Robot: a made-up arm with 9 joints. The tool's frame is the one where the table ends. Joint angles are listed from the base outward.
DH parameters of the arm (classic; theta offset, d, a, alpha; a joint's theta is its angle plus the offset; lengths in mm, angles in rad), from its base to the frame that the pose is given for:
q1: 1.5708 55 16 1.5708
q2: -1.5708 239 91 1.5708
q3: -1.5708 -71 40 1.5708
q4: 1.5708 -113 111 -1.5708
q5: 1.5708 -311 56 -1.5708
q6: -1.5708 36 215 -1.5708
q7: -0.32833 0 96.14 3.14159
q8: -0.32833 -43 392 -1.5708
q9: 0 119 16 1.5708
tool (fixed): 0 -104 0 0
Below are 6 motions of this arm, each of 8 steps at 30 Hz.
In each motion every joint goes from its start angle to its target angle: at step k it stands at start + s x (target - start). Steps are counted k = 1, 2, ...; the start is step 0. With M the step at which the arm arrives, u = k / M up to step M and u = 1 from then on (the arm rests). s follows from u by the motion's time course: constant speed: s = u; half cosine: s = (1 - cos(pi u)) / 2; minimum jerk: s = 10 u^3 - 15 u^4 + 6 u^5.
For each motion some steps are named. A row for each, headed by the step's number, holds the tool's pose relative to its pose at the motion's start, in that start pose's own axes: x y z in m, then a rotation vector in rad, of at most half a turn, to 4 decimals.
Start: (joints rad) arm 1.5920 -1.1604 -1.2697 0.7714 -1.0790 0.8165 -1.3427 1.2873 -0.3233
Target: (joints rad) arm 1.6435 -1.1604 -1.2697 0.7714 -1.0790 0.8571 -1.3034 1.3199 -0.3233
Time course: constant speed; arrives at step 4
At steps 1, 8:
1: -0.0007 -0.0028 0.0011 0.0033 -0.0030 -0.0146
8: -0.0029 -0.0112 0.0044 0.0125 -0.0123 -0.0586

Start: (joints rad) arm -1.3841 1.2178 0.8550 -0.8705 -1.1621 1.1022 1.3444 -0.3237 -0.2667
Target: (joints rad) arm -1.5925 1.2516 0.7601 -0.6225 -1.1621 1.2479 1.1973 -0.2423 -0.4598
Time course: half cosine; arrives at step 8
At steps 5, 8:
5: -0.0339 0.1315 0.0705 0.0948 -0.1088 0.1648
8: -0.0502 0.1880 0.1083 0.1455 -0.1595 0.2323

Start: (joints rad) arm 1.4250 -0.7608 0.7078 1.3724 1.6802 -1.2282 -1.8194 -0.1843 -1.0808
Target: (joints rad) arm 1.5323 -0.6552 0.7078 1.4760 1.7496 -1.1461 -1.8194 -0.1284 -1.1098
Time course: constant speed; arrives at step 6
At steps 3, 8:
3: 0.0169 -0.0035 0.0176 0.0790 -0.0861 -0.0625
8: 0.0330 -0.0092 0.0364 0.1606 -0.1715 -0.1264

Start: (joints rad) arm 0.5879 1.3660 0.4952 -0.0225 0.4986 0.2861 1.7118 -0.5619 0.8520
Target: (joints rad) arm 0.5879 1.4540 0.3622 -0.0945 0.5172 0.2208 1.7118 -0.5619 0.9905
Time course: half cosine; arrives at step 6
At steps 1, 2, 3, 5, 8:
1: 0.0011 -0.0074 -0.0024 0.0029 0.0162 -0.0102
2: 0.0037 -0.0277 -0.0089 0.0113 0.0602 -0.0378
3: 0.0060 -0.0552 -0.0173 0.0243 0.1195 -0.0751
5: 0.0066 -0.1025 -0.0305 0.0508 0.2195 -0.1388
8: 0.0064 -0.1098 -0.0324 0.0553 0.2347 -0.1486

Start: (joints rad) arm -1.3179 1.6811 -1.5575 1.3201 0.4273 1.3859 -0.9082 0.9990 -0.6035
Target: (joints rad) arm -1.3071 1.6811 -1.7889 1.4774 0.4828 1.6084 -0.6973 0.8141 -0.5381
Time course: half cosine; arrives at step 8
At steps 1, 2, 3, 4, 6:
1: 0.0019 0.0003 -0.0026 0.0089 0.0006 -0.0102
2: 0.0068 0.0013 -0.0105 0.0343 0.0042 -0.0391
3: 0.0123 0.0036 -0.0236 0.0728 0.0142 -0.0822
4: 0.0157 0.0075 -0.0413 0.1185 0.0333 -0.1322
6: 0.0134 0.0194 -0.0795 0.2016 0.0893 -0.2208

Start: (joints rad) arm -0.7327 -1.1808 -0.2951 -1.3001 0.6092 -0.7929 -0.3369 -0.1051 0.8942
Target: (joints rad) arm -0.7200 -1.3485 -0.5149 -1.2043 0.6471 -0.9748 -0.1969 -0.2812 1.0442
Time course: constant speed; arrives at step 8
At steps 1, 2, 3, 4, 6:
1: -0.0077 -0.0060 0.0142 0.0005 -0.0079 -0.0196
2: -0.0160 -0.0115 0.0284 0.0022 -0.0163 -0.0385
3: -0.0250 -0.0164 0.0425 0.0051 -0.0250 -0.0566
4: -0.0346 -0.0207 0.0566 0.0092 -0.0341 -0.0739
6: -0.0558 -0.0277 0.0842 0.0206 -0.0532 -0.1059

